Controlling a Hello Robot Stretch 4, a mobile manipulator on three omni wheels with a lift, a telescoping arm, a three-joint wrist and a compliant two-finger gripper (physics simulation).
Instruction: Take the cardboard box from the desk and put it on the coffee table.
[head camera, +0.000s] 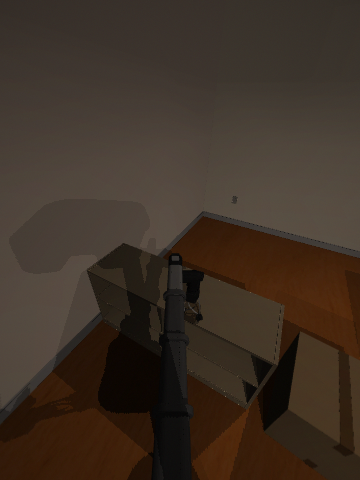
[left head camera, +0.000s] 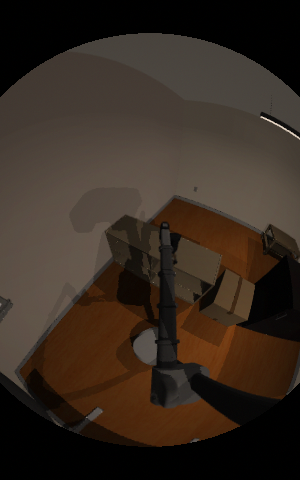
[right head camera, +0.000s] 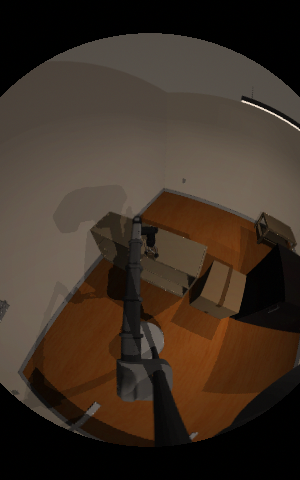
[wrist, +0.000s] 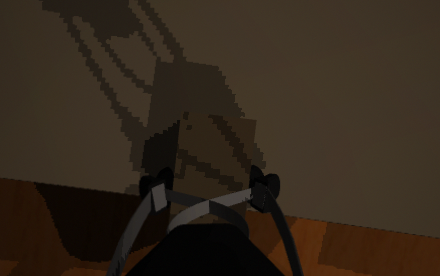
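Seen in the pictures: gripper, between the fingertips: (head camera: 190, 317) (right head camera: 151, 255) (wrist: 210, 181); robot's base, origin of its link: (left head camera: 153, 345) (right head camera: 143, 339).
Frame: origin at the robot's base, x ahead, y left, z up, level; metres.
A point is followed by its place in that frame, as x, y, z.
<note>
In the wrist view a small brown cardboard box (wrist: 215, 145) {0.759, -0.108, 0.632} is between the two fingertips of my gripper (wrist: 210, 181) {0.724, -0.091, 0.583} (head camera: 192, 314) {0.724, -0.091, 0.583} (right head camera: 150, 252) {0.724, -0.091, 0.583}, which is shut on it. The long, low beige table (head camera: 240, 310) {0.771, -0.374, 0.583} (left head camera: 200, 255) {0.799, -0.397, 0.583} (right head camera: 180, 250) {0.767, -0.360, 0.582} (wrist: 350, 125) {0.727, -0.241, 0.582} with open shelves looks like the coffee table. The gripper and box are over its top, close to the long front edge. Whether the box touches the top I cannot tell. The telescoping arm hides part of the table and gripper in the head views. I cannot identify the desk.
A large taped carton (head camera: 315, 390) {0.462, -0.710, 0.379} (left head camera: 230, 295) {0.436, -0.761, 0.379} (right head camera: 220, 290) {0.404, -0.769, 0.378} stands on the floor off the table's right end. Black furniture (left head camera: 280, 295) {0.222, -1.105, 0.735} (right head camera: 275, 290) {0.176, -1.081, 0.776} is beside it. A small wooden stand (left head camera: 285, 242) {1.216, -2.589, 0.423} (right head camera: 277, 228) {1.268, -2.547, 0.423} is farther back. A wall runs past the table's left end.
</note>
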